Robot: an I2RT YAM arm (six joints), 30 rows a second.
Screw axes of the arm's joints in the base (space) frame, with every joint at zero. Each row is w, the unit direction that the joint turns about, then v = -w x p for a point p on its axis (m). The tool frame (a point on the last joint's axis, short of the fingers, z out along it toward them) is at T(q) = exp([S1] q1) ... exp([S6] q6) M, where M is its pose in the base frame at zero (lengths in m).
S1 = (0, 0, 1, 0, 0, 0)
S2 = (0, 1, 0, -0.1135, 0, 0.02)
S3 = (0, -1, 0, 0.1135, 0, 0.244)
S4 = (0, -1, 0, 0.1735, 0, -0.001)
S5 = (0, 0, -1, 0, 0.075, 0)
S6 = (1, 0, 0, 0, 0.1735, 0)
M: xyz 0.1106 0 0.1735 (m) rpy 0 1.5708 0 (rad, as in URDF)
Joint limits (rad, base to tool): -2.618..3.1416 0..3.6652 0..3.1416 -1.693..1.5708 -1.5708..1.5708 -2.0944..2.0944
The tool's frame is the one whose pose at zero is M.
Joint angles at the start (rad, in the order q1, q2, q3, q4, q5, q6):
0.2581 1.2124 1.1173 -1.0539 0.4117 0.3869
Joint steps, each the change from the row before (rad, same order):
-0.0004 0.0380 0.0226 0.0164 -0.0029 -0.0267
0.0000 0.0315 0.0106 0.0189 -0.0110 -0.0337
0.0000 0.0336 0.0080 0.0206 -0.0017 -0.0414
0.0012 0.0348 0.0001 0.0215 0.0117 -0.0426
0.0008 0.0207 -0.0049 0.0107 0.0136 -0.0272
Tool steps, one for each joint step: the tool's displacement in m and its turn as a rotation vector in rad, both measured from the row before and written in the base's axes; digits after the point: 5 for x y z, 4 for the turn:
0.00976 0.00258 -0.00050 -0.0096 0.0074 0.0231
0.00806 0.00250 -0.00297 -0.0064 0.0140 0.0328
0.00838 0.00227 -0.00428 -0.0188 0.0168 0.0356
0.00791 0.00201 -0.00698 -0.0331 0.0221 0.0325
0.00397 0.00081 -0.00574 -0.0280 0.0193 0.0185

